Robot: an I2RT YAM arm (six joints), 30 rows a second.
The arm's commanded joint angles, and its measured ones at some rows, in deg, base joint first. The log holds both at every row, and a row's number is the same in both.
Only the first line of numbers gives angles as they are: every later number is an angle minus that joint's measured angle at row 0.
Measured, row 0:
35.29 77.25 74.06 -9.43 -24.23 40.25
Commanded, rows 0 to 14:
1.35 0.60 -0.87 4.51 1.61 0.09
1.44 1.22 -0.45 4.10 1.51 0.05
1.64 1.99 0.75 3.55 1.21 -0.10
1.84 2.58 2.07 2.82 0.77 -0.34
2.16 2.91 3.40 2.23 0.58 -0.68
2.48 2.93 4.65 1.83 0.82 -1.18
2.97 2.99 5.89 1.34 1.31 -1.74
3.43 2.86 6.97 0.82 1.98 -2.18
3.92 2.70 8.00 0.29 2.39 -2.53
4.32 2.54 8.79 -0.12 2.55 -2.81
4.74 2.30 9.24 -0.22 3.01 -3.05
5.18 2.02 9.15 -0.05 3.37 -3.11
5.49 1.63 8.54 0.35 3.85 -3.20
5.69 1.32 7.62 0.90 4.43 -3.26
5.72 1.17 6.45 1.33 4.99 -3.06
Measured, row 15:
4.70 3.94 5.88 -2.43 3.02 -2.05
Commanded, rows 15 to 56:
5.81 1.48 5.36 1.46 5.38 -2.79
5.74 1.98 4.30 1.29 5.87 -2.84
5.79 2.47 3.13 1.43 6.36 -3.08
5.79 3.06 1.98 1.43 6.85 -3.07
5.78 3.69 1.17 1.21 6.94 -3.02
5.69 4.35 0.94 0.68 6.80 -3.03
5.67 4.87 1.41 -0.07 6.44 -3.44
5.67 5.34 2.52 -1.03 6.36 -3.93
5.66 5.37 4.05 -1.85 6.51 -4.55
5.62 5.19 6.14 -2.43 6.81 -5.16
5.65 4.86 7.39 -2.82 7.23 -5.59
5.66 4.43 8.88 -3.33 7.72 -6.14
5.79 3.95 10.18 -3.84 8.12 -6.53
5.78 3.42 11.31 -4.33 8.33 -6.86
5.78 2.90 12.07 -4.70 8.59 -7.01
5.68 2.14 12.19 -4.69 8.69 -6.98
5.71 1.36 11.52 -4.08 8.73 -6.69
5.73 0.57 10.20 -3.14 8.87 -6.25
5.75 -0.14 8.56 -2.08 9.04 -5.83
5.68 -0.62 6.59 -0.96 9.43 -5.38
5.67 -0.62 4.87 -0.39 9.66 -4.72
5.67 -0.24 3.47 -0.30 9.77 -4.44
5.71 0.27 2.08 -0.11 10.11 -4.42
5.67 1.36 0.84 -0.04 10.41 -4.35
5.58 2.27 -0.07 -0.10 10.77 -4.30
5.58 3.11 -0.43 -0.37 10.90 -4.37
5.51 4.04 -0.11 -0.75 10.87 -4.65
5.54 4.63 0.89 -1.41 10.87 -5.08
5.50 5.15 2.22 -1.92 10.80 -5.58
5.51 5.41 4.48 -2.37 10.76 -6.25
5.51 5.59 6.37 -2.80 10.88 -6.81
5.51 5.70 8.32 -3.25 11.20 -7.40
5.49 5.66 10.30 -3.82 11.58 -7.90
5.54 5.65 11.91 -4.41 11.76 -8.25
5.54 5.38 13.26 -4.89 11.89 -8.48
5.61 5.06 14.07 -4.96 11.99 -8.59
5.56 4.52 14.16 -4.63 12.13 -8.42
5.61 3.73 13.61 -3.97 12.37 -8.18
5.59 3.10 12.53 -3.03 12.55 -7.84
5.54 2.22 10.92 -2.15 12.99 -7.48
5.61 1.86 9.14 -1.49 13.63 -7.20
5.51 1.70 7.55 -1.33 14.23 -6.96
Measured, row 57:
5.68 4.48 10.60 -5.25 11.48 -7.08
